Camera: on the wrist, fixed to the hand. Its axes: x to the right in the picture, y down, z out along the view.
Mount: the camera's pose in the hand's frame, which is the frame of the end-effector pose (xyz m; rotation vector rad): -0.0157 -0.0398 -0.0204 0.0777 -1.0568 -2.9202
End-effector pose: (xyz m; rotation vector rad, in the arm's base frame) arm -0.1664 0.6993 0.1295 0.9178 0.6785 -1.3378
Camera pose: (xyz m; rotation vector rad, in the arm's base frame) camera -0.2059 0.7252 0.1261 1.1273 -0.3748 1.8651
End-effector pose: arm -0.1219 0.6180 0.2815 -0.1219 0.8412 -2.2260
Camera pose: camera -0.1416 0.6598 0.2922 1.3271 0.4162 0.7927
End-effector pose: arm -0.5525 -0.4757 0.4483 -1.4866 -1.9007 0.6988
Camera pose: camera -0.5603 -0.4994 0.4886 2.3652 -1.9817 -0.2381
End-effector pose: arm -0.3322 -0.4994 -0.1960 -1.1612 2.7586 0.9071
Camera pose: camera -0.2905 -0.5219 -0.1956 -1.7205 -0.7675 0.2398
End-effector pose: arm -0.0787 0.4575 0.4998 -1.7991 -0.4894 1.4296
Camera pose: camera -0.0577 0.4647 0.5417 0.8972 -1.9084 -0.2619
